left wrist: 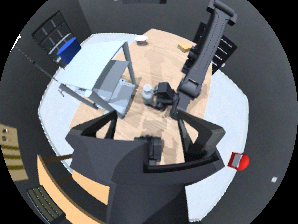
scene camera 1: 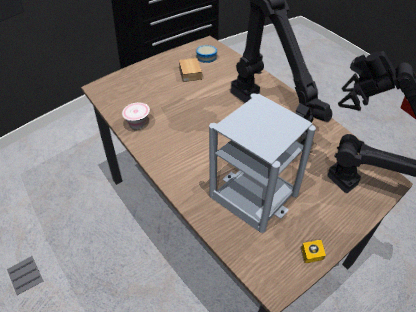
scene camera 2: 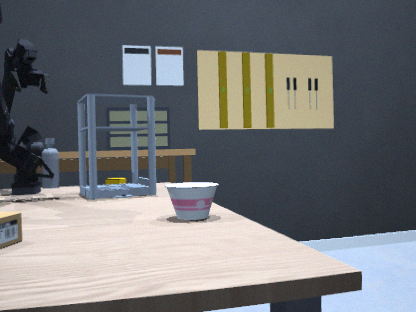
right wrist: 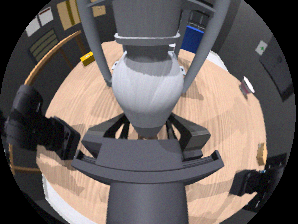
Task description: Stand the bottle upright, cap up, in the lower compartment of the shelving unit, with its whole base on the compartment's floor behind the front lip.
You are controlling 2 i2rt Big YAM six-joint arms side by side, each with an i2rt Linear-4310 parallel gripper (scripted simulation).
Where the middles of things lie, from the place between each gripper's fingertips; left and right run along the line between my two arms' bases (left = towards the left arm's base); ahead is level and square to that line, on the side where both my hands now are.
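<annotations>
Shelving unit (scene camera 1: pixel 261 127): 22 cm ahead of my right hand, 6 cm to the left of it, 9 cm above it.
My left hand (scene camera 2: pixel 33 91): 21 cm above the shelving unit, 7 cm to the left of it, 29 cm short of it.
</annotations>
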